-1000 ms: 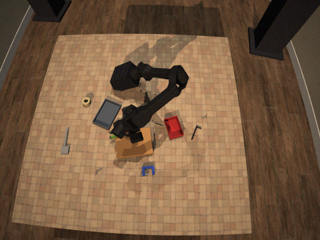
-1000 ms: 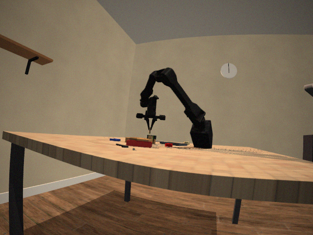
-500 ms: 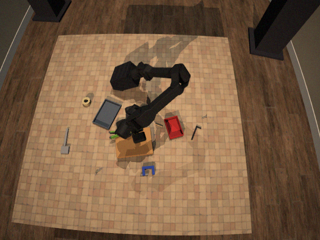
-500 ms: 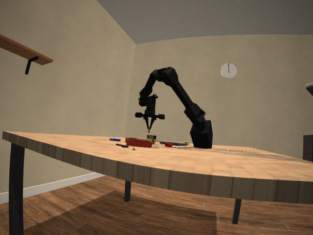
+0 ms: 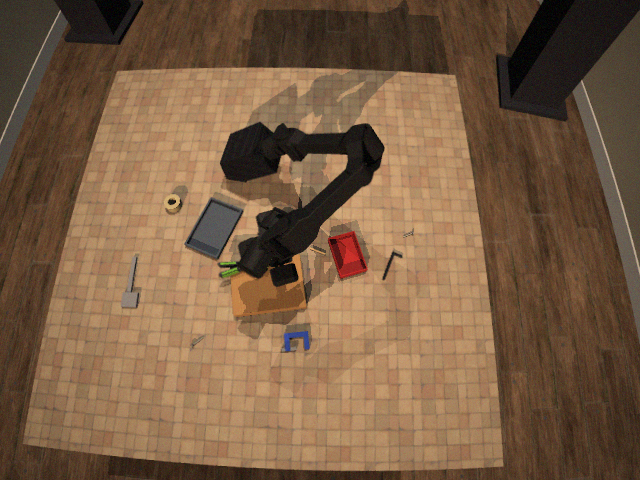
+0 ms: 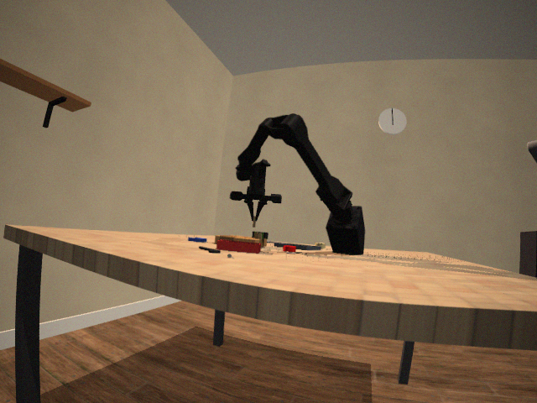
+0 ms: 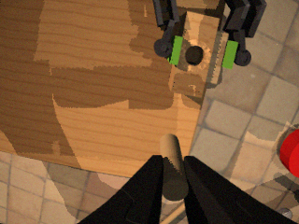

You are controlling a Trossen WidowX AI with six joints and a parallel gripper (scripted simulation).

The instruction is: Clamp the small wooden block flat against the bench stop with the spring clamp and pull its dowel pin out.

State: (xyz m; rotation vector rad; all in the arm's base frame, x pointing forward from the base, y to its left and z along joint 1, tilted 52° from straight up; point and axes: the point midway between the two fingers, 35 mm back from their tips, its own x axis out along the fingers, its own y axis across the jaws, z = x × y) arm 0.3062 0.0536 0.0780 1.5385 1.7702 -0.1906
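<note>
Now: the red bin 180 mm to the left of my hand, 120 mm below it and 70 mm behind it. From my hand the other things lie so: dowel pin: 40 mm below; small wooden block: 90 mm below, 40 mm to the right, 10 mm ahead; wooden board: 120 mm below, 60 mm ahead, 30 mm to the right.
</note>
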